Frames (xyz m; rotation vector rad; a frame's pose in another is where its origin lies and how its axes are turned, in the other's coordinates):
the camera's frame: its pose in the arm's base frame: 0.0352 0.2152 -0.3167 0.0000 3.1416 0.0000
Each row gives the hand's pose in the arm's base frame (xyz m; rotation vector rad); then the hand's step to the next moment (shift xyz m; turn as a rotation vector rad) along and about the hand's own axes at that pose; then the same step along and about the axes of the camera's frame.
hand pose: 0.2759 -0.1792 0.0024 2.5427 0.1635 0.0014
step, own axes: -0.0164 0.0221 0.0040 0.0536 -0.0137 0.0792
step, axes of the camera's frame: 0.0135 -0.0223 -0.0096 -0.0545 -0.0267 0.0752
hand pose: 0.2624 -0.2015 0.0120 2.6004 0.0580 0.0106
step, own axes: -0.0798 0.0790 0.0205 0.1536 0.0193 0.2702
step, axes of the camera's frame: 0.0762 -0.0817 -0.0234 -0.1594 -0.1488 0.2223
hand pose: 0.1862 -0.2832 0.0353 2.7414 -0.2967 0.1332
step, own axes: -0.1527 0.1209 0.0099 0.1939 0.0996 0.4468
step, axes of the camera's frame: 0.1751 -0.0846 -0.0141 -0.1899 -0.2961 0.3513
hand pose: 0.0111 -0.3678 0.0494 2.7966 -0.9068 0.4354
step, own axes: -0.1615 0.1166 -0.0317 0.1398 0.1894 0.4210
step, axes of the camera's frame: 0.2012 0.0026 0.0145 -0.0889 -0.3321 0.3383
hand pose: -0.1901 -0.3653 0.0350 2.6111 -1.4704 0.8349
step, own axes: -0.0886 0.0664 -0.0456 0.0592 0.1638 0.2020
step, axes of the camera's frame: 0.1094 0.0456 0.0173 0.0190 -0.1935 0.1826
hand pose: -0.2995 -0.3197 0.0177 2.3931 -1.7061 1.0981
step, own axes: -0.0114 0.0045 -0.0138 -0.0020 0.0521 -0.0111
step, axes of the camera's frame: 0.0129 0.0129 -0.0026 0.0495 -0.0154 0.0124
